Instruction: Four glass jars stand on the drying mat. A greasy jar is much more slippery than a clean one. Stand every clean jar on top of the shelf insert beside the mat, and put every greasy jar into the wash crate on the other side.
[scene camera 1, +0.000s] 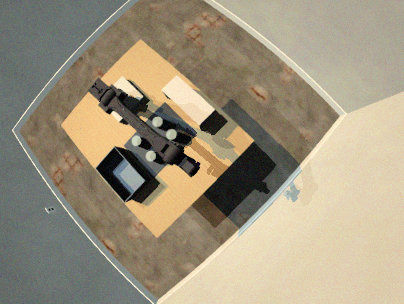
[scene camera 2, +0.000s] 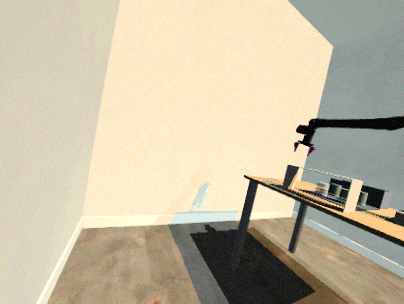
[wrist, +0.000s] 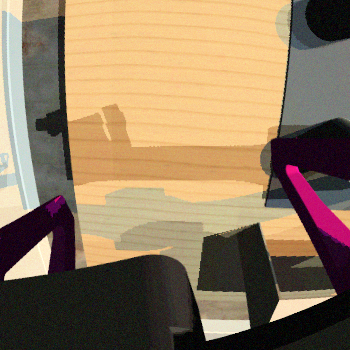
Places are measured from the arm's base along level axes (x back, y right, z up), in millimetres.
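Pixels of known places: gripper, fingertip midpoint: (scene camera 2: 300, 153) (wrist: 168, 179).
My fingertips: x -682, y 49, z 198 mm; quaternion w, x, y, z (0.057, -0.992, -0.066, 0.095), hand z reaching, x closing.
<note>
Ahead of a thing's pixels: the offset from my fingertips to its middle. "spot": to the spot under its first point. Level surfaces: height alone.
Four jars with pale round tops stand upright on the dark grey drying mat @(dz -256 mm) (scene camera 1: 170, 114) (wrist: 320, 75): two @(dx +335, dy -85, dz -214 mm) (scene camera 1: 157, 122) @(dx +213, dy -74, dz -214 mm) (scene camera 1: 171, 134) nearer the shelf insert, two @(dx +373, dy +91, dz -214 mm) (scene camera 1: 137, 141) @(dx +237, dy +109, dz -214 mm) (scene camera 1: 151, 156) nearer the crate. I cannot tell clean from greasy by look. The shelf insert @(dx +245, dy -293, dz -179 mm) (scene camera 1: 190, 97) (scene camera 2: 353, 195) has a bare pale top. The dark-walled wash crate @(spot: dx +176, dy +332, dz -236 mm) (scene camera 1: 143, 190) stands on the mat's other side; its visible inside shows no jar. My gripper (scene camera 2: 304, 151) (wrist: 168, 179) is open and empty, high above the table beyond the mat's end. The arm hides its fingers in scene camera 1.
The arm (scene camera 1: 132, 120) reaches over the mat between the jars, from its base at the table's far end. White blocks (scene camera 1: 129, 88) (scene camera 1: 117, 116) stand beside the base. The table edge (wrist: 67, 100) shows left in the wrist view. The shelf's dark end panel @(spot: dx +89, dy -256, dz -200 mm) (wrist: 257, 270) rises near the fingers' side.
</note>
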